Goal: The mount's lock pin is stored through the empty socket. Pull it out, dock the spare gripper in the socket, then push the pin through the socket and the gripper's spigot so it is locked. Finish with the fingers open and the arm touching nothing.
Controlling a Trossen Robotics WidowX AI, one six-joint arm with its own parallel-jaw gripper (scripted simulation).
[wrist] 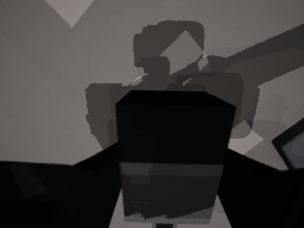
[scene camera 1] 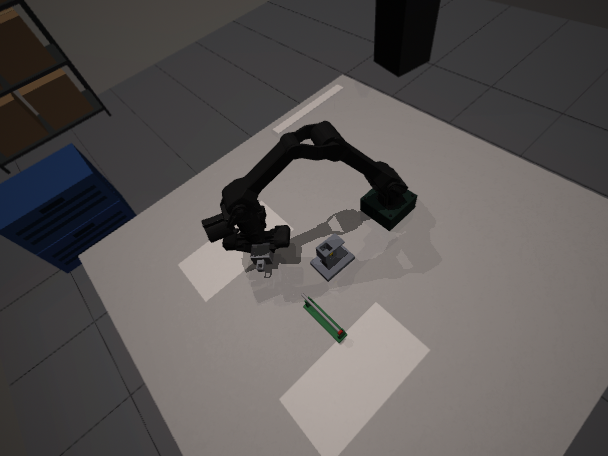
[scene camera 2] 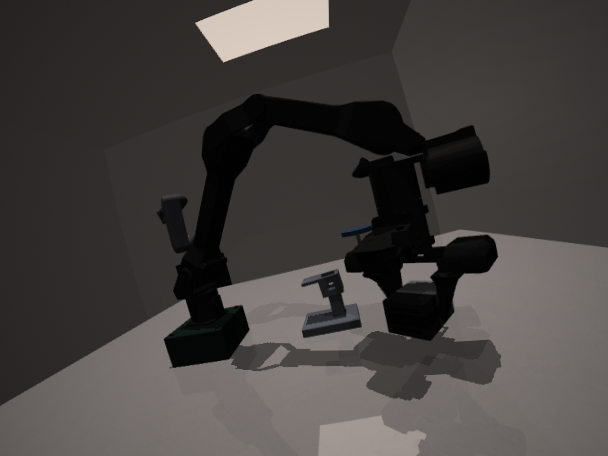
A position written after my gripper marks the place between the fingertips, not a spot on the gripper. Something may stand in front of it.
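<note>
There's a spare gripper (scene camera 2: 412, 311) (wrist: 172, 145), and it's held by my gripper (scene camera 2: 422, 317) (wrist: 166, 143) (scene camera 1: 264, 252). I can also see a grey mount (scene camera 2: 340, 318) (scene camera 1: 332, 257).
</note>
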